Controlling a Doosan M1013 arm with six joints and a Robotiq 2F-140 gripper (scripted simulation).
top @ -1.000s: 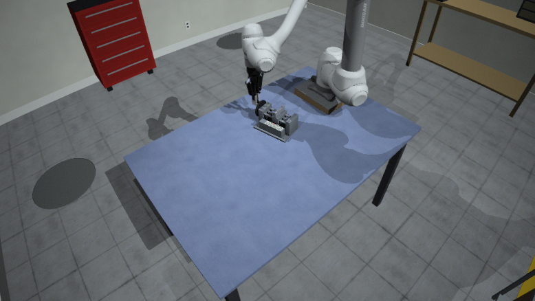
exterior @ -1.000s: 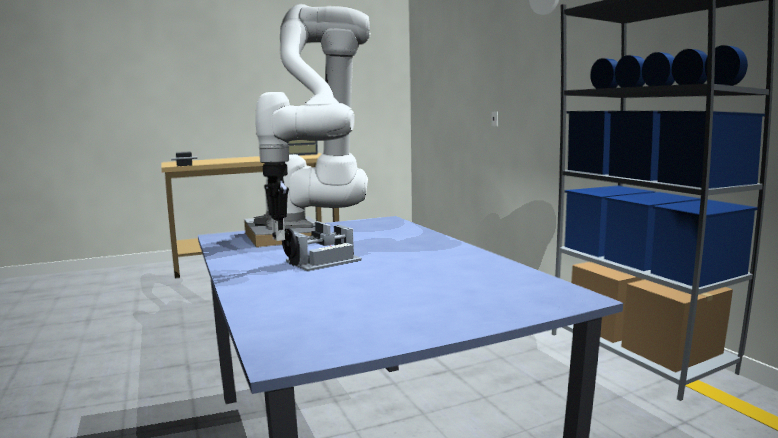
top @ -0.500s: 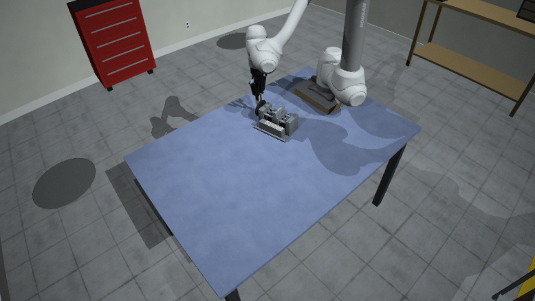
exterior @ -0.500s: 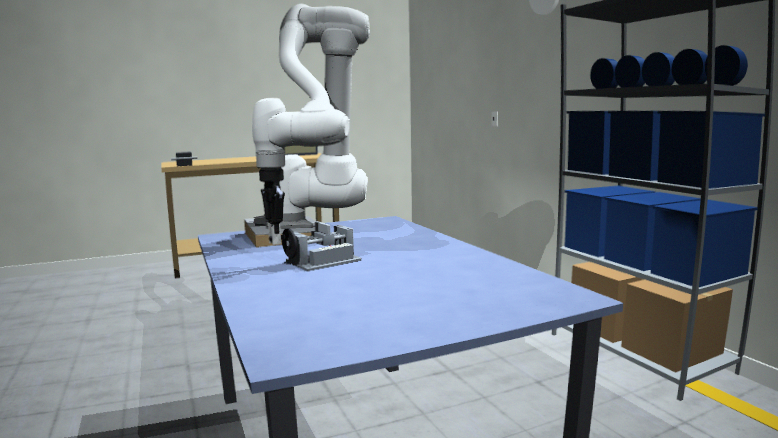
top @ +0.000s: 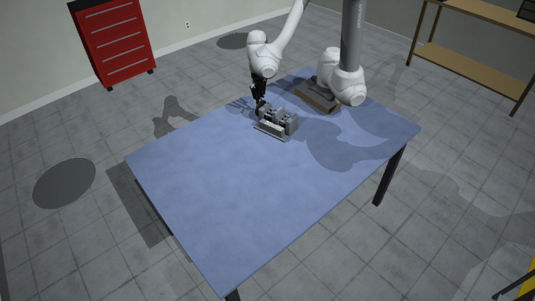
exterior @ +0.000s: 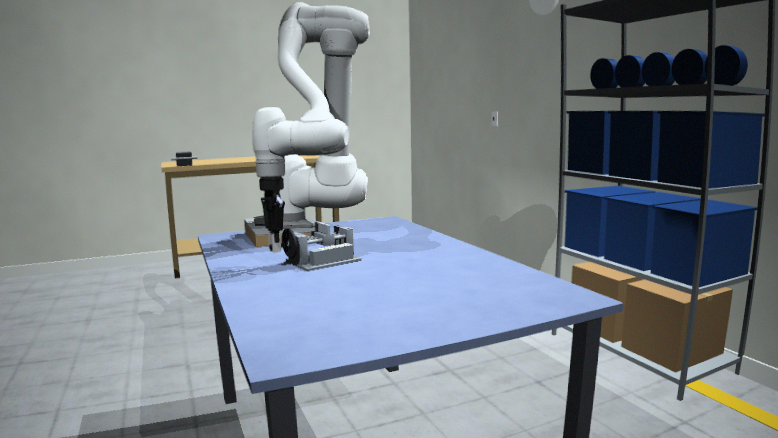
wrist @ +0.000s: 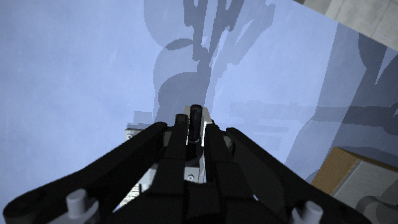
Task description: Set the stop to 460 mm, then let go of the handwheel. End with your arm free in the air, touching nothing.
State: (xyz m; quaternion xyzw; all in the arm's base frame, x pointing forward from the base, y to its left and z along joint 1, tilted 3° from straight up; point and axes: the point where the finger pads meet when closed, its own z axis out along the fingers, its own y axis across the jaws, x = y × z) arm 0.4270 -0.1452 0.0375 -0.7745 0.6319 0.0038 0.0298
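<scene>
Right now the black handwheel is 20 mm to the left of my hand and 10 mm below it. Also, from my hand: grey stop block (10 mm ahead, 160 mm to the left, 10 mm above).
</scene>
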